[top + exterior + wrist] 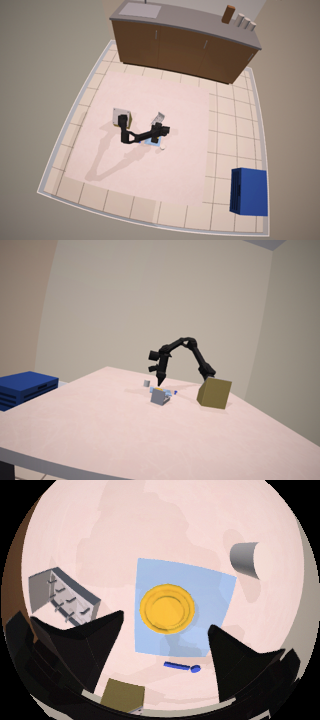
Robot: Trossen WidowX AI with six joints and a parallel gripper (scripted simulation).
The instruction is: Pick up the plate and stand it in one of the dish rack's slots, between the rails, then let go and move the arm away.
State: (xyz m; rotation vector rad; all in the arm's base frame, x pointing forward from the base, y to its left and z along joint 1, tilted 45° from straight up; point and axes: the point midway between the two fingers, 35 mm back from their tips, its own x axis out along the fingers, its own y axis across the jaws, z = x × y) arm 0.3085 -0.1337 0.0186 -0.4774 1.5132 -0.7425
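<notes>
The yellow plate is 30 mm below my gripper tip. Round my gripper tip: cup (100 mm to the right, 70 mm ahead, 30 mm below); blue utensil (140 mm behind, 50 mm to the right, 50 mm below); light blue mat (50 mm below, 30 mm behind, 20 mm to the right).
</notes>
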